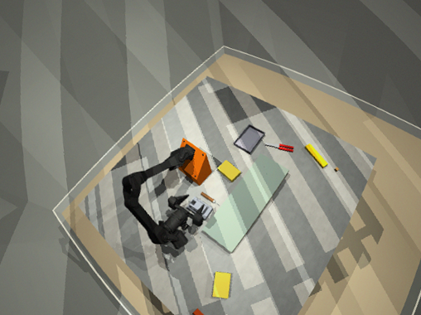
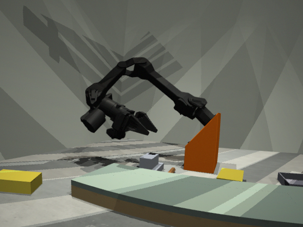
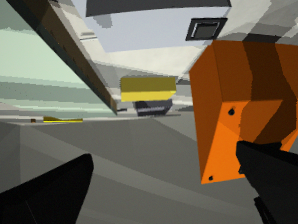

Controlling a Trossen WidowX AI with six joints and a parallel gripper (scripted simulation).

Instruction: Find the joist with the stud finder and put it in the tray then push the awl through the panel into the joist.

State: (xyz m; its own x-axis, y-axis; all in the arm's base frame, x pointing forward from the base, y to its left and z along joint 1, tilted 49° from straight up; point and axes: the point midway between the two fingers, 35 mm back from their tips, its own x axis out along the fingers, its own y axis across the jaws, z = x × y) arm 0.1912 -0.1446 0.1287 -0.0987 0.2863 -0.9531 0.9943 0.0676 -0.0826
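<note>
The stud finder lies 9 cm below my gripper tip, 2 cm behind it and 1 cm to the right of it. The rest, counted from my gripper tip: awl: 13 cm below, 7 cm to the left, 2 cm ahead; yellow bar: 63 cm to the left, 33 cm ahead, 12 cm below; dark-rimmed tray: 49 cm to the left, 12 cm below, 5 cm behind.
</note>
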